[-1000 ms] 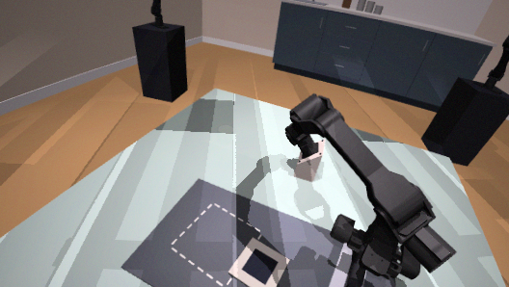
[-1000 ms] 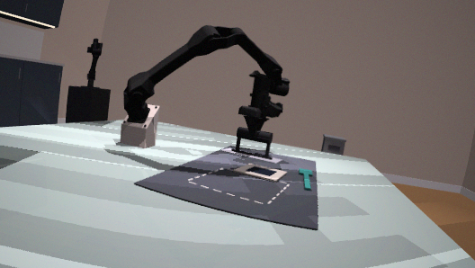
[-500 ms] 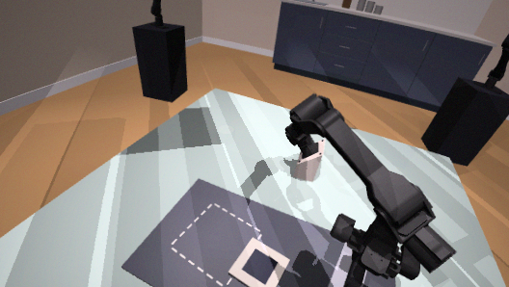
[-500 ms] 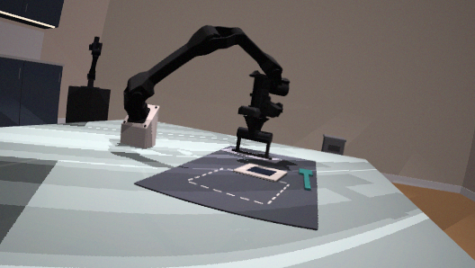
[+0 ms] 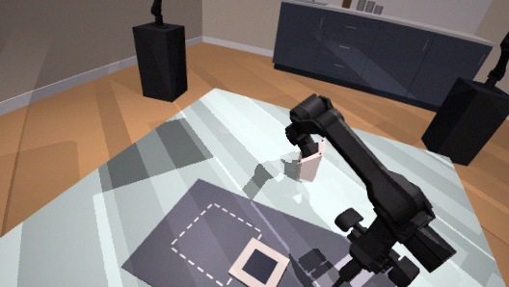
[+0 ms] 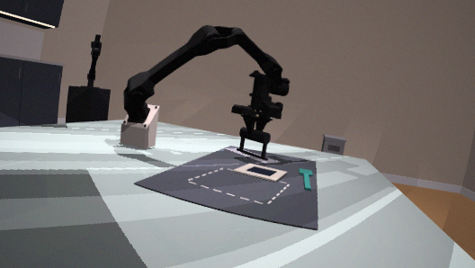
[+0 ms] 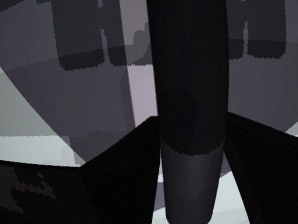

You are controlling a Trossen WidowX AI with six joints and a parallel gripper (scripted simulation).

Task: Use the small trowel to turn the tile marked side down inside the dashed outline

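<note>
The trowel lies 3 cm below my gripper tip, 2 cm to the right of it and 2 cm ahead of it. Also, from my gripper tip: dark mat 21 cm to the right, 8 cm below, 3 cm ahead; teal t-shaped piece 21 cm to the right, 17 cm ahead, 6 cm below; square peach tile 23 cm to the right, 6 cm below, 4 cm ahead.
</note>
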